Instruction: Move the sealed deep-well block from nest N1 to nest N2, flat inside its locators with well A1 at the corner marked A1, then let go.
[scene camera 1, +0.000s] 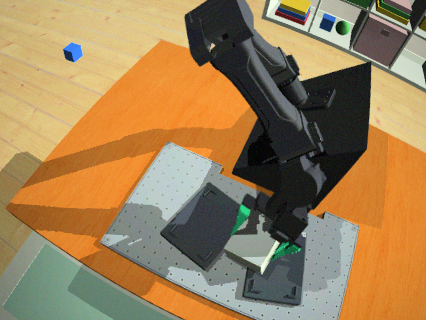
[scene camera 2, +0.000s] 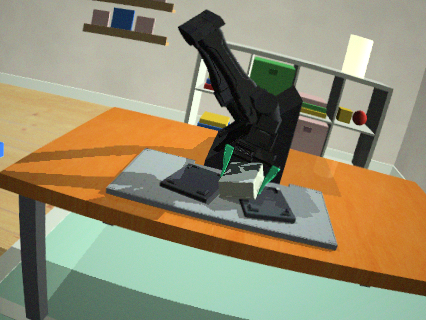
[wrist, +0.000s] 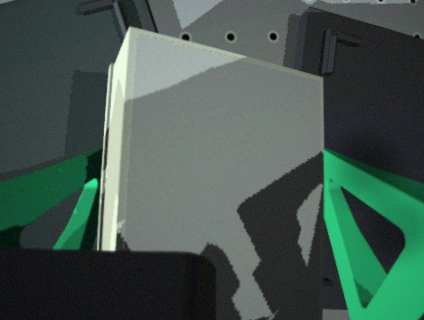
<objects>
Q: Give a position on a deep-well block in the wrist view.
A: At 206, 151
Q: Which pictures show my gripper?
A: Scene camera 1, scene camera 2 and the wrist view: all of them.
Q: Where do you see a dark nest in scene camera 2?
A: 270, 204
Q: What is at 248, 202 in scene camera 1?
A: My gripper.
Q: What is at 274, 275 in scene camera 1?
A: A dark nest.
</objects>
